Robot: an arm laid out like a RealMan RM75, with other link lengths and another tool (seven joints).
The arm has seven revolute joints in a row. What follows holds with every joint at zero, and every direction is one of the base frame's.
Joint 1 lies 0.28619 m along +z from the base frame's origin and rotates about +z.
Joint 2 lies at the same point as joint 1 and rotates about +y.
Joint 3 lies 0.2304 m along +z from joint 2 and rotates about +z.
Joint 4 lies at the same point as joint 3 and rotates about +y.
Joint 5 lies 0.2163 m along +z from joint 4 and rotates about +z.
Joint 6 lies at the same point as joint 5 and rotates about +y.
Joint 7 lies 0.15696 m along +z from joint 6 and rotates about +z.
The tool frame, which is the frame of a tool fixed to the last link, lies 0.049 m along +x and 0.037 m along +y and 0.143 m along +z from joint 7; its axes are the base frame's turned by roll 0, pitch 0.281 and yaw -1.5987 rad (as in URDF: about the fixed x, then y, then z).
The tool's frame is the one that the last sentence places.
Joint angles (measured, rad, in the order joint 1, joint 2, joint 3, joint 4, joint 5, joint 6, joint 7), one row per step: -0.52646, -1.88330, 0.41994, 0.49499, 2.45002, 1.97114, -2.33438; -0.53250, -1.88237, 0.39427, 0.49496, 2.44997, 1.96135, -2.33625; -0.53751, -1.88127, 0.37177, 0.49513, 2.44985, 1.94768, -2.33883; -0.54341, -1.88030, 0.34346, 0.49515, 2.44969, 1.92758, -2.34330; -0.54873, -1.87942, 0.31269, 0.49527, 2.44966, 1.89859, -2.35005; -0.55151, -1.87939, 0.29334, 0.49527, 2.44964, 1.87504, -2.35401; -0.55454, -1.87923, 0.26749, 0.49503, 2.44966, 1.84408, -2.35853; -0.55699, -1.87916, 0.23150, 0.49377, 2.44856, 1.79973, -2.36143; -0.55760, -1.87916, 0.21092, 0.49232, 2.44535, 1.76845, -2.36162; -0.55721, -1.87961, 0.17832, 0.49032, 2.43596, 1.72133, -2.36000; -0.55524, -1.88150, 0.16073, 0.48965, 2.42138, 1.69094, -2.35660; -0.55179, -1.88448, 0.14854, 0.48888, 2.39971, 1.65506, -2.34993; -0.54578, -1.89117, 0.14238, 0.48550, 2.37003, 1.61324, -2.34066; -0.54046, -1.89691, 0.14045, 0.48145, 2.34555, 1.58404, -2.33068; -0.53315, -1.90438, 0.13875, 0.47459, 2.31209, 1.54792, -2.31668
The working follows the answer.
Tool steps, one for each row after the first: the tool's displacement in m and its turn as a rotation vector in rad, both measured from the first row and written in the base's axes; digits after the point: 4 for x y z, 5 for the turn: 0.0009, 0.0083, 0.0037, 0.02737, -0.00492, 0.00645; 0.0004, 0.0167, 0.0070, 0.05459, -0.00563, 0.01488; -0.0008, 0.0277, 0.0111, 0.08984, -0.00545, 0.02837; -0.0042, 0.0408, 0.0156, 0.13178, -0.00098, 0.04876; -0.0076, 0.0499, 0.0183, 0.16128, 0.00470, 0.06414; -0.0124, 0.0616, 0.0225, 0.20030, 0.01172, 0.08518; -0.0200, 0.0772, 0.0291, 0.25632, 0.02098, 0.11488; -0.0255, 0.0872, 0.0336, 0.29378, 0.02815, 0.13419; -0.0340, 0.1023, 0.0423, 0.35471, 0.03538, 0.16441; -0.0387, 0.1118, 0.0488, 0.39750, 0.03612, 0.18262; -0.0442, 0.1218, 0.0558, 0.44489, 0.03890, 0.20026; -0.0501, 0.1314, 0.0617, 0.49371, 0.04021, 0.22067; -0.0540, 0.1374, 0.0655, 0.52786, 0.03945, 0.23362; -0.0587, 0.1443, 0.0704, 0.57060, 0.03650, 0.25077
Tool pose at each row, in the base's axes (x y z in m, rotation vector in rad; rounded; the steps above come from the unrounded poses): -0.2035, 0.3065, -0.0171, 0.00987, 3.04475, 0.04261; -0.2026, 0.3149, -0.0134, 0.00196, 3.03916, 0.08465; -0.2031, 0.3233, -0.0102, -0.00887, 3.03720, 0.12662; -0.2044, 0.3342, -0.0061, -0.02678, 3.03489, 0.18114; -0.2078, 0.3474, -0.0016, -0.05467, 3.03494, 0.24658; -0.2112, 0.3564, 0.0012, -0.07589, 3.03650, 0.29294; -0.2160, 0.3681, 0.0054, -0.10510, 3.03675, 0.35440; -0.2235, 0.3837, 0.0119, -0.14639, 3.03372, 0.44271; -0.2291, 0.3937, 0.0165, -0.17323, 3.03100, 0.50195; -0.2375, 0.4088, 0.0251, -0.21498, 3.01942, 0.59755; -0.2423, 0.4184, 0.0317, -0.23945, 3.00533, 0.66353; -0.2477, 0.4283, 0.0387, -0.26269, 2.99007, 0.73653; -0.2537, 0.4379, 0.0446, -0.28985, 2.97054, 0.81119; -0.2575, 0.4439, 0.0484, -0.30662, 2.95426, 0.86263; -0.2623, 0.4508, 0.0532, -0.32875, 2.93050, 0.92610

